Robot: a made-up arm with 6 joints. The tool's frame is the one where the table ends. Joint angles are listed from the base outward.
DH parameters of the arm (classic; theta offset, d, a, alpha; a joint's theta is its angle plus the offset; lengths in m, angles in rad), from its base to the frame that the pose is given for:
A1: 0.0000 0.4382 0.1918 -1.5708
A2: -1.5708 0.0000 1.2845 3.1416
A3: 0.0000 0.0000 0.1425 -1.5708
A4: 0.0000 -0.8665 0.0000 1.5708
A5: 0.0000 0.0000 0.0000 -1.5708
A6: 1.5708 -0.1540 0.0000 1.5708
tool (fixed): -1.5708 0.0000 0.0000 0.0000
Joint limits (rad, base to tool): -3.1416..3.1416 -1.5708..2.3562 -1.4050..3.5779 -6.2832..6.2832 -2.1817..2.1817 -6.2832..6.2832
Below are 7 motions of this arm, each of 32 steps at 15 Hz.
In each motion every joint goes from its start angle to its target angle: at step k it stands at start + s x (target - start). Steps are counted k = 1, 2, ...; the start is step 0. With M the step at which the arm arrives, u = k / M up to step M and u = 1 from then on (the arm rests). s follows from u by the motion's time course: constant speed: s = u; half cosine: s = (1 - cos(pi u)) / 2; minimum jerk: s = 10 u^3 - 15 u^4 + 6 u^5.
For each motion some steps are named. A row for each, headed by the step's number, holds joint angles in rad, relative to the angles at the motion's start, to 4 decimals.
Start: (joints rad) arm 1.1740 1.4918 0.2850 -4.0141 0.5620 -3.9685
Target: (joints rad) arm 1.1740 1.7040 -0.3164 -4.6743 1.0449 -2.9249
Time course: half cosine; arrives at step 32
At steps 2, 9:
2: 0.0000 0.0020 -0.0058 -0.0063 0.0046 0.0100
9: 0.0000 0.0388 -0.1099 -0.1207 0.0883 0.1908

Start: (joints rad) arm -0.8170 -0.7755 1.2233 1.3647 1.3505 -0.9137
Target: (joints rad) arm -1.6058 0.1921 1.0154 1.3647 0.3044 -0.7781
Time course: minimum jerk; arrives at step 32
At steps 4, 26, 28, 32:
4: -0.0127 0.0155 -0.0033 0.0000 -0.0168 0.0022
26: -0.7503 0.9204 -0.1978 0.0000 -0.9951 0.1290
28: -0.7761 0.9521 -0.2046 0.0000 -1.0293 0.1334
32: -0.7888 0.9676 -0.2079 0.0000 -1.0461 0.1356

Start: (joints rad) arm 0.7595 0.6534 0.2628 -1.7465 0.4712 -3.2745
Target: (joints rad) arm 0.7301 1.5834 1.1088 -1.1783 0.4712 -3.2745
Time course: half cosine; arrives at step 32
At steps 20, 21, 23, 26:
20: -0.0203 0.6429 0.5849 0.3928 0.0000 0.0000
21: -0.0216 0.6842 0.6224 0.4180 0.0000 0.0000
23: -0.0240 0.7600 0.6913 0.4643 0.0000 0.0000
26: -0.0269 0.8516 0.7747 0.5203 0.0000 0.0000

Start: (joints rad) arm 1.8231 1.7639 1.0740 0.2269 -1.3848 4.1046
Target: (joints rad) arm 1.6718 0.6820 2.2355 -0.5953 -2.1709 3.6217
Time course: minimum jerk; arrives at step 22
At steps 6, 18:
6: -0.0195 -0.1395 0.1497 -0.1060 -0.1013 -0.0623
18: -0.1445 -1.0333 1.1093 -0.7853 -0.7508 -0.4612

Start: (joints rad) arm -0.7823 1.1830 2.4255 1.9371 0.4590 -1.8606
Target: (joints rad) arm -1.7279 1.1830 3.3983 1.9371 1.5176 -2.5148
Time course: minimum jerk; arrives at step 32
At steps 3, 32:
3: -0.0067 0.0000 0.0069 0.0000 0.0075 -0.0047
32: -0.9456 0.0000 0.9728 0.0000 1.0586 -0.6542

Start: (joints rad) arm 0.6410 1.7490 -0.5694 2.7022 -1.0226 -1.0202
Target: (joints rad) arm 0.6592 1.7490 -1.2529 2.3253 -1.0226 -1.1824
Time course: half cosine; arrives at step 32
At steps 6, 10, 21, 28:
6: 0.0015 0.0000 -0.0576 -0.0318 0.0000 -0.0137
10: 0.0040 0.0000 -0.1519 -0.0838 0.0000 -0.0360
21: 0.0134 0.0000 -0.5028 -0.2773 0.0000 -0.1193
28: 0.0175 0.0000 -0.6575 -0.3626 0.0000 -0.1560

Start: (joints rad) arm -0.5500 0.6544 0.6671 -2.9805 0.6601 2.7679
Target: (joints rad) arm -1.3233 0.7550 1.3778 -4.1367 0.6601 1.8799
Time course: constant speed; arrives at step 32
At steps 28, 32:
28: -0.6766 0.0880 0.6219 -1.0117 0.0000 -0.7770
32: -0.7733 0.1006 0.7107 -1.1562 0.0000 -0.8880

